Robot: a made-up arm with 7 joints.
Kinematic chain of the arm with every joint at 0, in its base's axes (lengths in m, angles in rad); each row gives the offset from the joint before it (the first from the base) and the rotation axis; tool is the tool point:
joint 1: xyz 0 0.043 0 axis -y
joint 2: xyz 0 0.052 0 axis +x
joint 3: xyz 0 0 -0.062 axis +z
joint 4: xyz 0 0 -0.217 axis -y
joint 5: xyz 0 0 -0.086 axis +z
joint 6: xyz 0 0 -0.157 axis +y
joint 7: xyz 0 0 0 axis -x
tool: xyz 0 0 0
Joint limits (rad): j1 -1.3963..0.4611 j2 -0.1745..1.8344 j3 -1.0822..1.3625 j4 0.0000..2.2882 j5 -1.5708..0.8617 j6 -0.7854..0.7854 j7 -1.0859..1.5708
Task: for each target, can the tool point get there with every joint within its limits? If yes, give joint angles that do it. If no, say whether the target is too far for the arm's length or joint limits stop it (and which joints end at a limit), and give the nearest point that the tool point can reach.
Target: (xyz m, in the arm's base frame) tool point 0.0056 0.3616 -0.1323
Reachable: yes | joints -1.0111 0.5359 1.0393 1.9349 -0.0274 0.2053 1.2168
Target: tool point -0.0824 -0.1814 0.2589
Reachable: no: joint limits stop it (at a limit: joint 1, joint 2, joint 3, joint 4) | nearest point -0.0569 0.1634 0.1996 | short by 0.351 m
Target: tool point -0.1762 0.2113 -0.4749
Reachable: yes | joints -0.4445 0.2231 0.0389 0.1871 -1.1540 -0.5801 -0.5717
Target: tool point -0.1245 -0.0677 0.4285
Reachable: no: joint limits stop it (at a limit: joint 1, joint 2, joint 3) | nearest point -0.0637 0.1812 0.2216 | short by 0.329 m
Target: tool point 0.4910 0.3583 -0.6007
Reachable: no: too far | nearest point 0.2825 0.2626 -0.3972 | short by 0.307 m
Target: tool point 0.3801 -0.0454 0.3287
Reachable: no: joint limits stop it (at a limit: joint 2, joint 3) | nearest point 0.1872 0.1973 0.1619 | short by 0.352 m
